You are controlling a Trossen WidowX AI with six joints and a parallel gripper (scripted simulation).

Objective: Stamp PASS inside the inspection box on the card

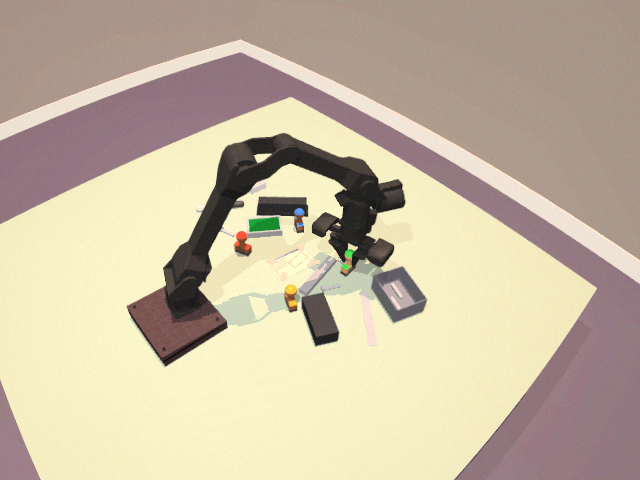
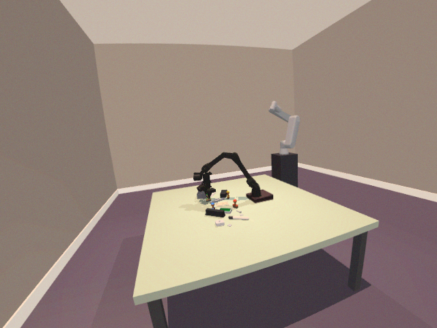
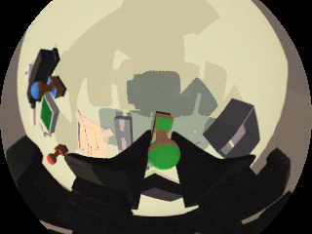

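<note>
Now: the green-knobbed PASS stamp right at my gripper tip. Also, from my gripper tip: grey bar (70 mm behind, 30 mm to the left, 20 mm below); card (100 mm to the left, 90 mm behind, 30 mm below); grey tray (140 mm to the right, 30 mm ahead, 20 mm below).
</note>
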